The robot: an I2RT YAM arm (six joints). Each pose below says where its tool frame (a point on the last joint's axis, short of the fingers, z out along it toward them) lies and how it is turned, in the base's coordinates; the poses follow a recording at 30 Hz.
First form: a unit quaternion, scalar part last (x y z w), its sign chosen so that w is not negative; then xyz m.
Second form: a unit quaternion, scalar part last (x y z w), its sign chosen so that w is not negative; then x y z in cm. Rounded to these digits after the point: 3 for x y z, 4 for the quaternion.
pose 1, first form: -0.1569 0.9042 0.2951 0.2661 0.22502 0.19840 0.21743
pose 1, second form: -0.1569 0.9042 0.2951 0.2661 22.502 19.840 21.743
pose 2, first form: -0.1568 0.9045 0.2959 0.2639 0.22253 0.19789 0.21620
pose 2, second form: -0.1568 0.9045 0.2959 0.2639 22.253 19.789 21.620
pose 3, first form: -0.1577 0.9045 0.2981 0.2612 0.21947 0.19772 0.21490
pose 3, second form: -0.1577 0.9045 0.2981 0.2612 21.947 19.772 21.490
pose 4, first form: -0.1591 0.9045 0.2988 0.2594 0.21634 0.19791 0.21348
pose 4, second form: -0.1591 0.9045 0.2988 0.2594 21.634 19.791 21.348
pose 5, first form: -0.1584 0.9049 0.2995 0.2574 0.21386 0.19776 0.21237
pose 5, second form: -0.1584 0.9049 0.2995 0.2574 21.386 19.776 21.237
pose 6, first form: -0.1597 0.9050 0.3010 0.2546 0.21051 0.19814 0.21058
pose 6, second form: -0.1597 0.9050 0.3010 0.2546 21.051 19.814 21.058
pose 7, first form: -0.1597 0.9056 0.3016 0.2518 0.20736 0.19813 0.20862
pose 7, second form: -0.1597 0.9056 0.3016 0.2518 20.736 19.813 20.862
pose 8, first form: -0.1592 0.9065 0.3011 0.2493 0.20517 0.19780 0.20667
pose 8, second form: -0.1592 0.9065 0.3011 0.2493 20.517 19.780 20.667
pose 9, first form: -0.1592 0.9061 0.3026 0.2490 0.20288 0.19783 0.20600
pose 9, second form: -0.1592 0.9061 0.3026 0.2490 20.288 19.783 20.600
